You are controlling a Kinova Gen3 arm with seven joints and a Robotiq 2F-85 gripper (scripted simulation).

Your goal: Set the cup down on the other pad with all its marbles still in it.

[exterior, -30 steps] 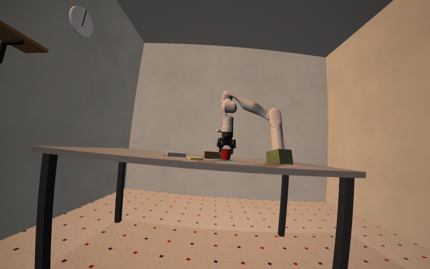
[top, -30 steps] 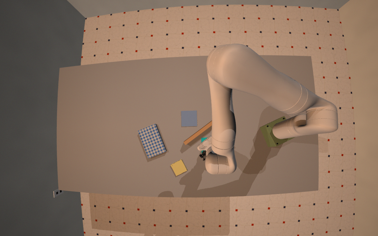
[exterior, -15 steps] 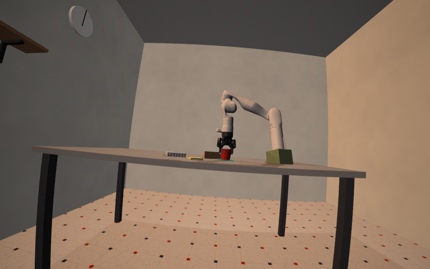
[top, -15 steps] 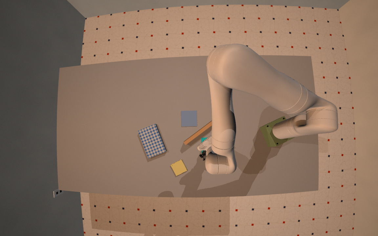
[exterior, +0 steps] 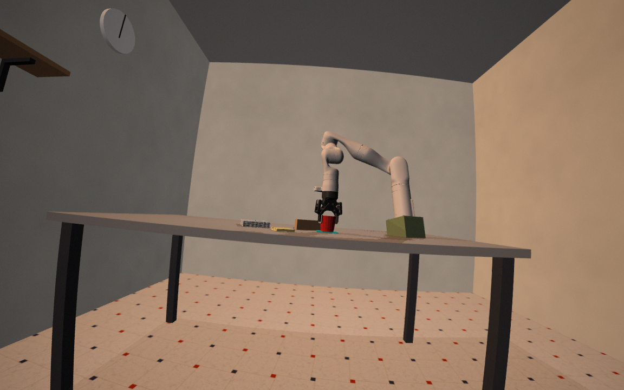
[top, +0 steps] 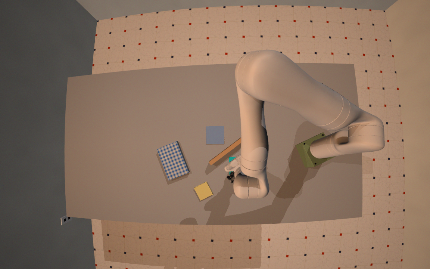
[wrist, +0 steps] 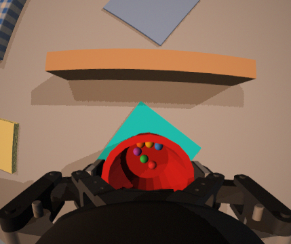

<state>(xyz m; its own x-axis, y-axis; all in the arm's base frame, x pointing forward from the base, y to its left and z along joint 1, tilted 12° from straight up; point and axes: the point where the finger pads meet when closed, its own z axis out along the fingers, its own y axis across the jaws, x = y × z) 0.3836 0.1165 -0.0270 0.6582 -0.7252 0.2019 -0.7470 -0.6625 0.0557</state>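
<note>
The red cup lies 20 mm below my hand. The rest, counted from my hand: blue-checked box: 350 mm ahead, 30 mm below, 10 mm to the right; then orange rail: 80 mm to the right, 70 mm ahead, 30 mm below.
</note>
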